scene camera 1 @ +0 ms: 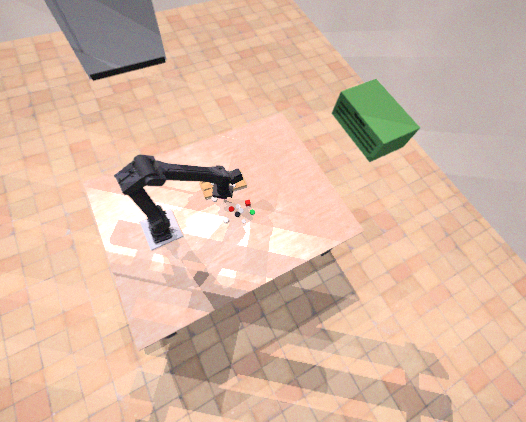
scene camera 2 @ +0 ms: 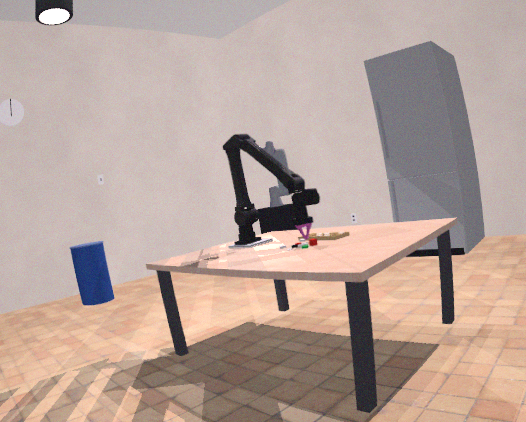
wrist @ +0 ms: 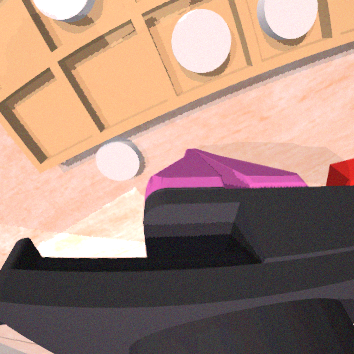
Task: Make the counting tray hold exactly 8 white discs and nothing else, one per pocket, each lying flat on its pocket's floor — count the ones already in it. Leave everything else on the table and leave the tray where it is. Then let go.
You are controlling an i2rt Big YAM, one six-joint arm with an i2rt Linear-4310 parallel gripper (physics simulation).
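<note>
The wooden counting tray [wrist: 116, 81] [scene camera 1: 206, 191] [scene camera 2: 332, 235] lies on the table, partly under my wrist. In the wrist view three of its pockets each hold a flat white disc [wrist: 201, 40] [wrist: 288, 17] [wrist: 61, 7], and the pockets beside them are empty. A loose white disc [wrist: 117, 161] lies on the table just outside the tray's edge, left of my fingers and apart from them. My gripper [wrist: 190, 157] [scene camera 1: 224, 195] [scene camera 2: 304, 234] hangs low over the table beside the tray, its magenta fingers shut together with nothing between them.
A red cube [wrist: 341, 175] [scene camera 1: 247, 203] [scene camera 2: 313, 241], a red disc [scene camera 1: 231, 208], a black disc [scene camera 1: 237, 213], a green piece [scene camera 1: 252, 212] and more white discs [scene camera 1: 225, 219] lie scattered on the table near the tray. The arm's base plate [scene camera 1: 162, 236] stands at the left.
</note>
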